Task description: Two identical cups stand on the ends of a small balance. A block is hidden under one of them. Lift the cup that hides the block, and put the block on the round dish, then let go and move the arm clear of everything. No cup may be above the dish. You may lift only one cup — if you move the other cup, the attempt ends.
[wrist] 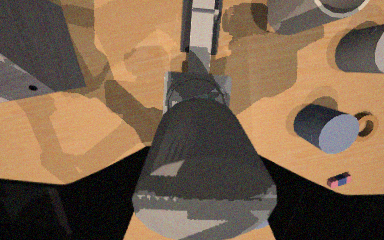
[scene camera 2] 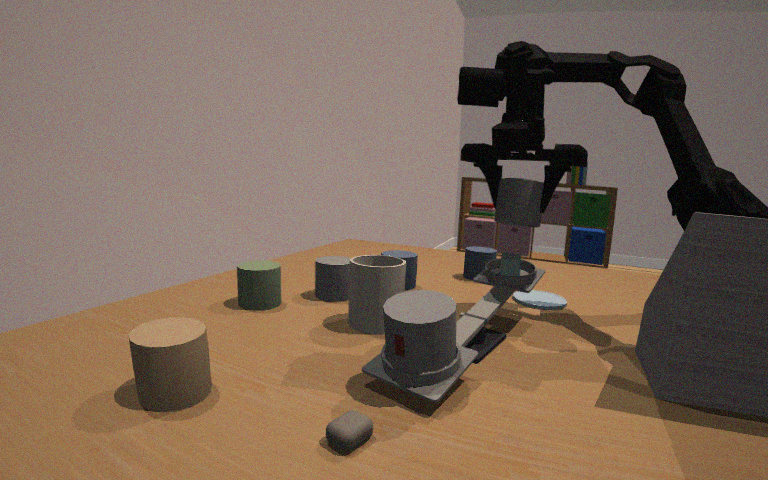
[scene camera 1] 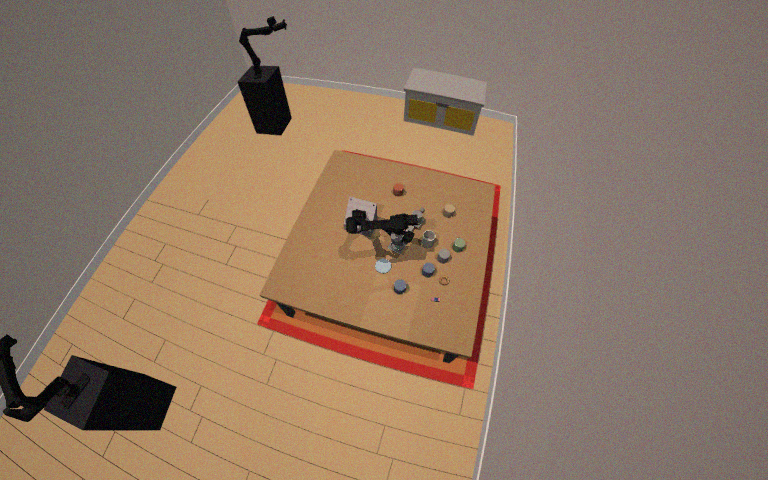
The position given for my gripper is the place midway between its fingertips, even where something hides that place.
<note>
My gripper (scene camera 2: 518, 210) holds a grey cup (wrist: 201, 169). Also in view: a grey pebble (scene camera 2: 351, 429).
My gripper is seen too in the wrist view (wrist: 199, 154). The wrist view does not show the grey pebble: it is out of frame.
</note>
